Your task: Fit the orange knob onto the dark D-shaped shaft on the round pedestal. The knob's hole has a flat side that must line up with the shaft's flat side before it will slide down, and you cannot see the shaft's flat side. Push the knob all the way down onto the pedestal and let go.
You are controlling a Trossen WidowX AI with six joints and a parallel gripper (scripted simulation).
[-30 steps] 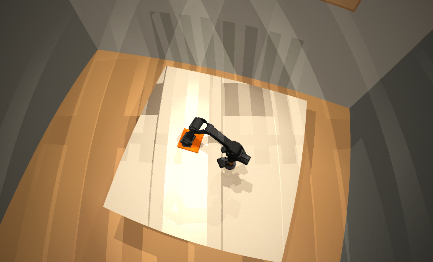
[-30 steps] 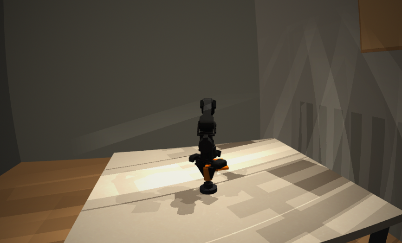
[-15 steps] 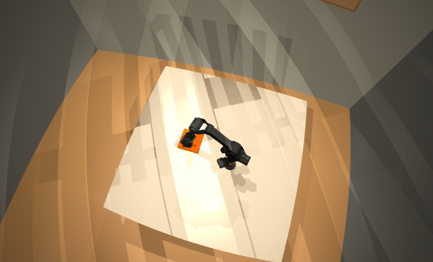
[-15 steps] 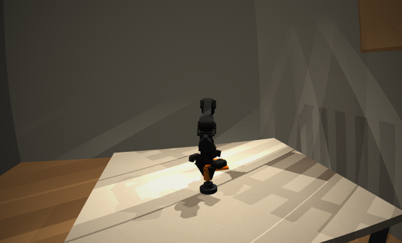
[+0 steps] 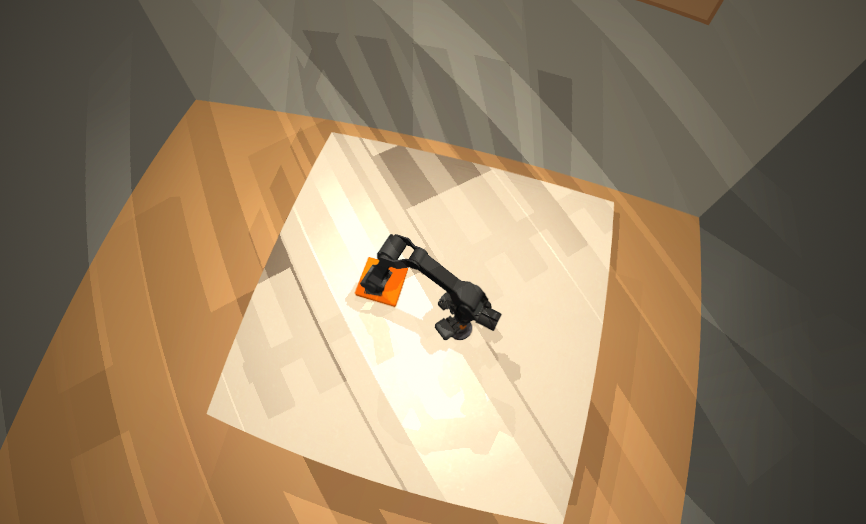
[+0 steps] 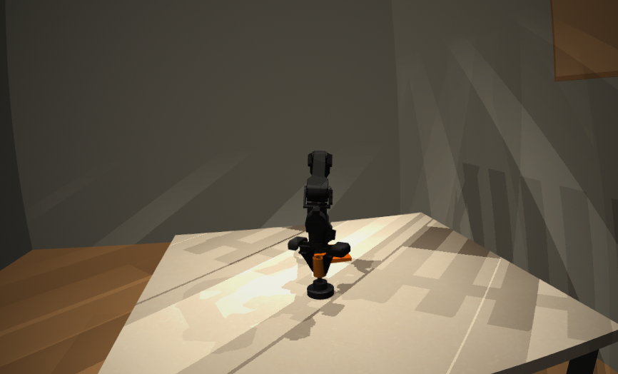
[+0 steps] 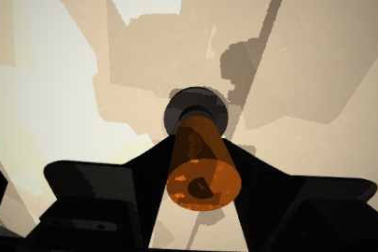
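My gripper tip is 20 mm below the orange knob. Also, from my gripper tip: dark round pedestal: 40 mm below.
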